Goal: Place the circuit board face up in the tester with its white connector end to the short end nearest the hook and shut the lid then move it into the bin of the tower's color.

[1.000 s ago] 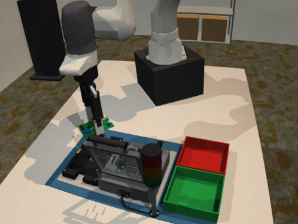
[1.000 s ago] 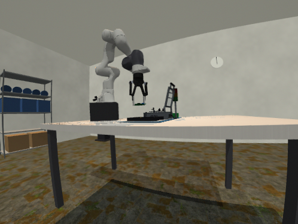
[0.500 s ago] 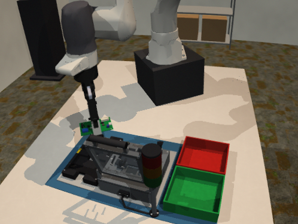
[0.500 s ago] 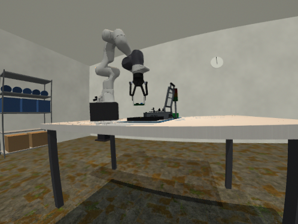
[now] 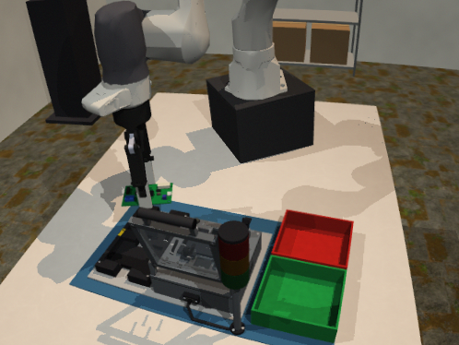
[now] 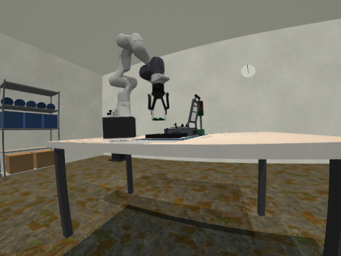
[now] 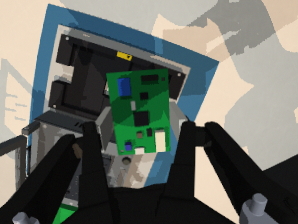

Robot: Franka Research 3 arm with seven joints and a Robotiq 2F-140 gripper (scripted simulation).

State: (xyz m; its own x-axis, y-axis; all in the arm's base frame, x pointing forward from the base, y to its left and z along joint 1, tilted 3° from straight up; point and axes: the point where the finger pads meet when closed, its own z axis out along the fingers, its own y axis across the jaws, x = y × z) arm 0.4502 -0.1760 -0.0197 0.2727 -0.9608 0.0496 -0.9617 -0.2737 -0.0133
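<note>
Right now my hand is 20 mm above the green circuit board. The rest, counted from my hand: red bin 370 mm to the left, 130 mm below; tester plate 170 mm to the left, 80 mm ahead, 70 mm below; clear lid 200 mm ahead, 150 mm to the left, 40 mm above.
</note>
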